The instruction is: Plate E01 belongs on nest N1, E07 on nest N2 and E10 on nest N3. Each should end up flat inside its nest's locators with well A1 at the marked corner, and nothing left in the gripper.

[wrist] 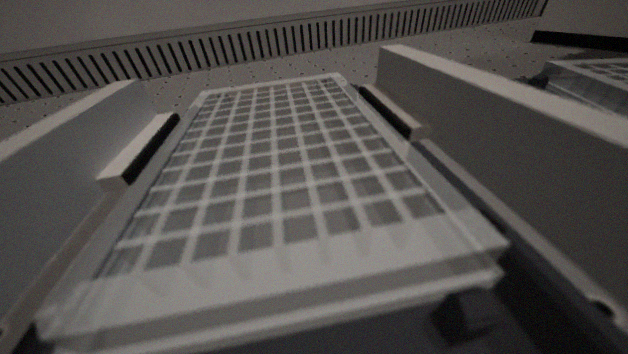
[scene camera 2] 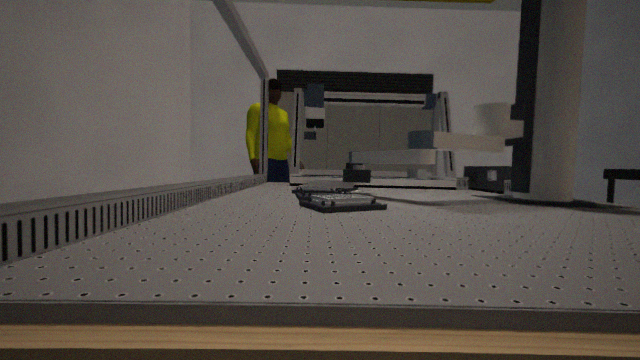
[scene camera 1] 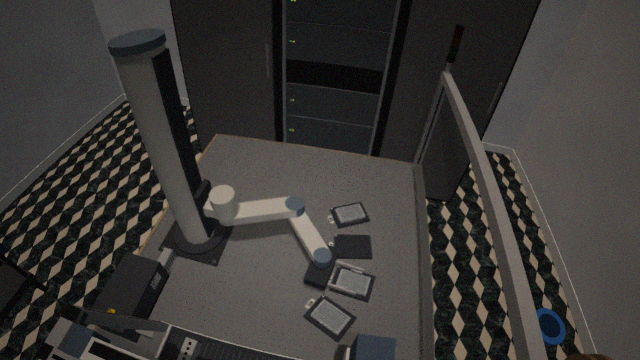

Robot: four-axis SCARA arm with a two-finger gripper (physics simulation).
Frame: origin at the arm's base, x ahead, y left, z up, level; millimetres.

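Seen in the pictures: gripper, fingertip midpoint: [wrist: 268, 86] [scene camera 2: 311, 183] [scene camera 1: 359, 282]; arm's base, origin of the base link: [scene camera 1: 200, 233].
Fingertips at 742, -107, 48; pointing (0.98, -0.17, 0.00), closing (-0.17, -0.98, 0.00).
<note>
Pixels of each thing's top centre, then the offset from my fingertips to it, as dx, dy, dz. "pt": a spot on its surface instead.
- pale gridded plate, middle of its top: [wrist: 273, 125] [scene camera 2: 318, 185] [scene camera 1: 353, 281] -23, +4, -8
- more plate, middle of its top: [scene camera 1: 330, 315] -92, -158, -8
- bare dark nest, middle of its top: [scene camera 2: 325, 191] [scene camera 1: 353, 244] -42, +184, -13
- blue box, surface spot: [scene camera 1: 374, 347] pt -8, -384, +453
My gripper [scene camera 1: 351, 281] [wrist: 268, 86] is shut on a pale gridded plate [scene camera 1: 354, 279] [wrist: 280, 200], with one finger along each long side. The plate looks level and is low over or in a dark nest [scene camera 1: 367, 297]; I cannot tell whether it is seated. In the wrist view a dark corner locator [wrist: 460, 315] shows at the plate's near edge. Another plate [scene camera 1: 350, 213] [scene camera 2: 350, 199] lies on the rear nest, and one more plate [scene camera 1: 330, 315] lies on the tilted front nest. Between the rear plate and my gripper is a bare dark nest [scene camera 1: 353, 246]. Plate labels and marked corners are unreadable.
A neighbouring plate [wrist: 595, 77] shows at the right of the wrist view. A slotted rail [scene camera 1: 421, 260] [scene camera 2: 125, 205] [wrist: 260, 42] runs along the table side. A blue box [scene camera 1: 374, 347] stands near the front nest. A person in yellow [scene camera 2: 278, 131] stands behind the table.
</note>
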